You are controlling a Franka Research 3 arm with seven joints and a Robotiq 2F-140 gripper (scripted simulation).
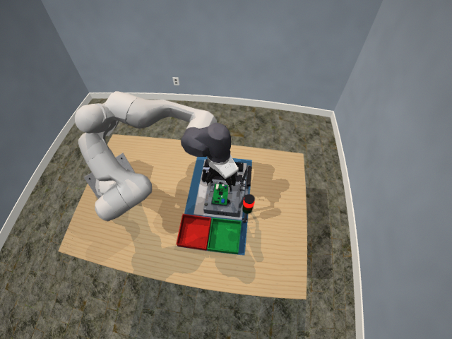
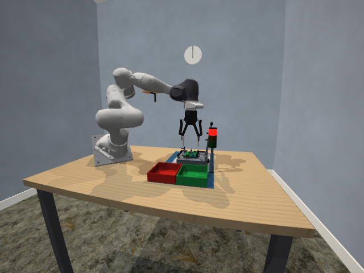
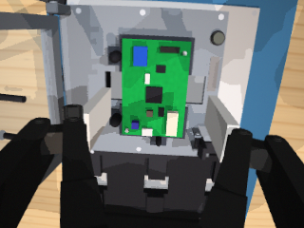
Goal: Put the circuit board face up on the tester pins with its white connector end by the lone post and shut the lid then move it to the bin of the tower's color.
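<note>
My hand is 8 cm above the green circuit board. The rest, counted from my hand: tester plate (1 cm ahead, 8 cm below); then clear lid (11 cm ahead, 3 cm to the right, 4 cm above); then green bin (21 cm to the right, 14 cm below).
</note>
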